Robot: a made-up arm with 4 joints.
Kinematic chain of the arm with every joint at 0, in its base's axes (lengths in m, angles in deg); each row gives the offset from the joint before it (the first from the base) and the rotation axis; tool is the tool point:
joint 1: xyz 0 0 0.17 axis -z
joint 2: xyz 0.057 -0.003 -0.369 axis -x
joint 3: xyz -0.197 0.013 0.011 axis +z
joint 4: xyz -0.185 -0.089 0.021 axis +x
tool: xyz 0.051 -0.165 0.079
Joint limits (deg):
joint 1: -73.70..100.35
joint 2: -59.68..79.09
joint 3: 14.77..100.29
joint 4: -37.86..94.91
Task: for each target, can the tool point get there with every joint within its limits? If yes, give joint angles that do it. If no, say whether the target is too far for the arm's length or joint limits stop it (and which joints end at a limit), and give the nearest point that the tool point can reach.
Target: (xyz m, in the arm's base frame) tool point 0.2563 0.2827 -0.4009
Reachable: no: joint limits stop it (at a limit: joint 1, joint 2, joint 3, joint 4) | nearest point 0.0724 0.2210 -0.4157 | short by 0.195 m
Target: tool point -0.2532 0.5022 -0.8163
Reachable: no: too far | nearest point -0.1190 0.2255 -0.4367 | short by 0.489 m
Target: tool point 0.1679 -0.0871 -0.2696
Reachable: yes | joints -26.75 -49.09 83.20 14.43
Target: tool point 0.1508 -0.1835 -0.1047
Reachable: yes | joints -35.12 3.35 58.85 10.21
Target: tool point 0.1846 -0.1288 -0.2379
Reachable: yes | joints -44.34 -4.65 64.83 42.44
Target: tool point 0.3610 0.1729 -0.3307
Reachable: no: joint limits stop it (at a limit: joint 1, joint 2) | nearest point 0.1916 0.0473 -0.2734 | short by 0.219 m
